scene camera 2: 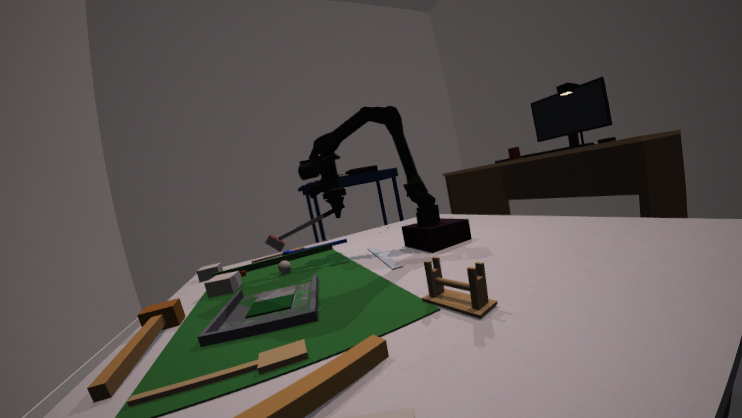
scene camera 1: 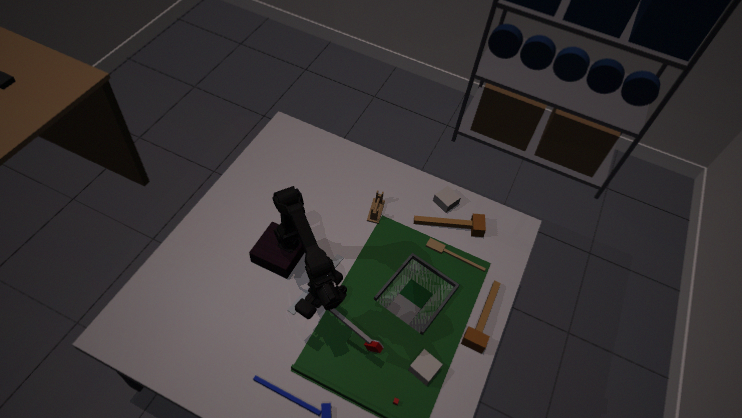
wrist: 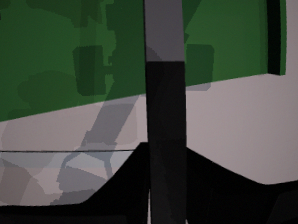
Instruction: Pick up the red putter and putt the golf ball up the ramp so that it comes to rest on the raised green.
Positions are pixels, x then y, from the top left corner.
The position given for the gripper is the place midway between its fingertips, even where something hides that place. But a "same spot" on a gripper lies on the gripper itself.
The gripper shows in scene camera 2, in scene camera 1 [319, 303] and in the wrist view. One and the same spot on the gripper: [wrist: 208, 185] is [scene camera 2: 331, 205]. The same spot on a green mat: [wrist: 61, 61] is [scene camera 2: 335, 267].
